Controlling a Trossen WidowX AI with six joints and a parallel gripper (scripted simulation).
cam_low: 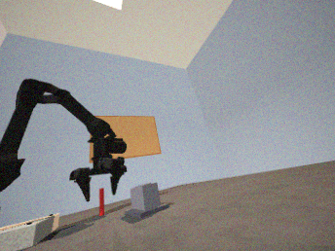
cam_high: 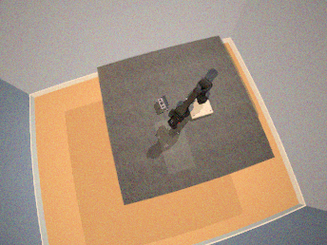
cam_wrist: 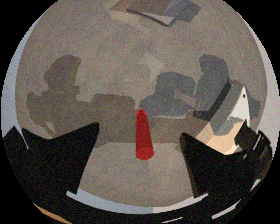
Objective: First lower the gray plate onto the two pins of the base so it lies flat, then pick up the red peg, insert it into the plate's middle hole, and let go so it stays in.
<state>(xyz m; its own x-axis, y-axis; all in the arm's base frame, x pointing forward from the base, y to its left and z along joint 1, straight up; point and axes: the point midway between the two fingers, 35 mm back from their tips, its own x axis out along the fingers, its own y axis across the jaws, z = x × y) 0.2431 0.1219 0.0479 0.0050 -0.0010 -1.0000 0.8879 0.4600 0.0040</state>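
My gripper tip is 19 cm to the left of the gray plate and 9 cm short of it. Round my gripper tip: red peg (1 cm below); then base (19 cm to the right, 9 cm ahead, 4 cm below).
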